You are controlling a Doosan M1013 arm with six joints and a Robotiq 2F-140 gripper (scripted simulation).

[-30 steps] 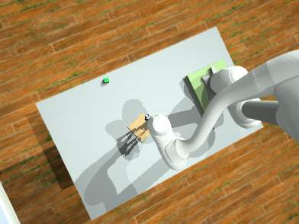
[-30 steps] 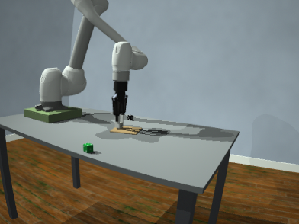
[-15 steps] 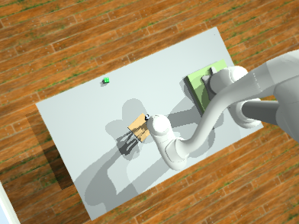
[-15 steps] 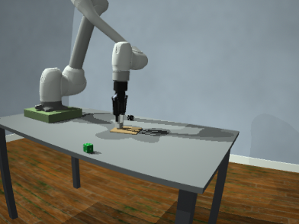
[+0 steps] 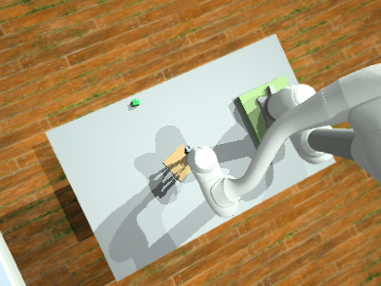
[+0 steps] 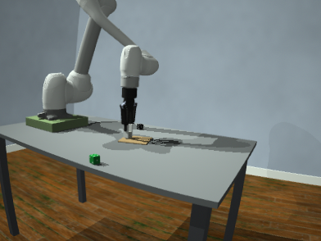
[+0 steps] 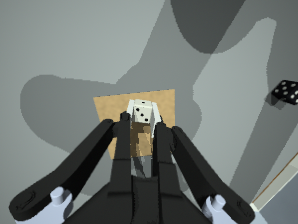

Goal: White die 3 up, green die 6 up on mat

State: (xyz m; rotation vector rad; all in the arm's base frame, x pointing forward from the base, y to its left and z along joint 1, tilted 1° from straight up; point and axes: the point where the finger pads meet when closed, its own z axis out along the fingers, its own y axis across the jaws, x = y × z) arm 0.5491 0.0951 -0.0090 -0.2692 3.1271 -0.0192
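My gripper is now 2 cm above the white die. From my hand the other things lie so: green die 17 cm ahead, 37 cm to the right, 3 cm below; black die 11 cm behind, 24 cm to the left, 3 cm below; tan mat 4 cm ahead, 1 cm to the left, 4 cm below.
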